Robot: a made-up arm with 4 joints.
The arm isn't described. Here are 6 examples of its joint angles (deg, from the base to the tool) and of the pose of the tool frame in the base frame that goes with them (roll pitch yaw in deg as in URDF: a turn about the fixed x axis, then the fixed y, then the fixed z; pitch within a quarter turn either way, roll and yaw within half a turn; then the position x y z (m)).
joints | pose
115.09 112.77 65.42 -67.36 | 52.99 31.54 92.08 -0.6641 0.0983 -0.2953
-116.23 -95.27 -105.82 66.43 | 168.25 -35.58 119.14 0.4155 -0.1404 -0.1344
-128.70 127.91 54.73 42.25 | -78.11 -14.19 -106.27 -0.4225 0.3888 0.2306
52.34 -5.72 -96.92 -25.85 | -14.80 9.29 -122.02 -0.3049 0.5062 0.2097
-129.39 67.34 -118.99 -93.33 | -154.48 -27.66 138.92 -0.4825 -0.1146 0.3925
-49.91 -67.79 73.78 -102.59 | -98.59 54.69 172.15 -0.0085 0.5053 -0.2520
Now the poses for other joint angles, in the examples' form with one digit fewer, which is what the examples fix.
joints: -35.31 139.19 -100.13 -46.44
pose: -18.8 -27.4 30.3 -0.194 -0.465 0.060
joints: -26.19 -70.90 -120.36 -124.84
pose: 28.7 14.6 74.5 -0.082 0.367 -0.384
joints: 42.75 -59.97 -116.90 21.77
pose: -26.8 -11.8 -108.8 0.098 0.487 0.024
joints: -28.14 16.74 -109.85 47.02
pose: -42.2 -39.6 16.3 -0.572 0.212 -0.443
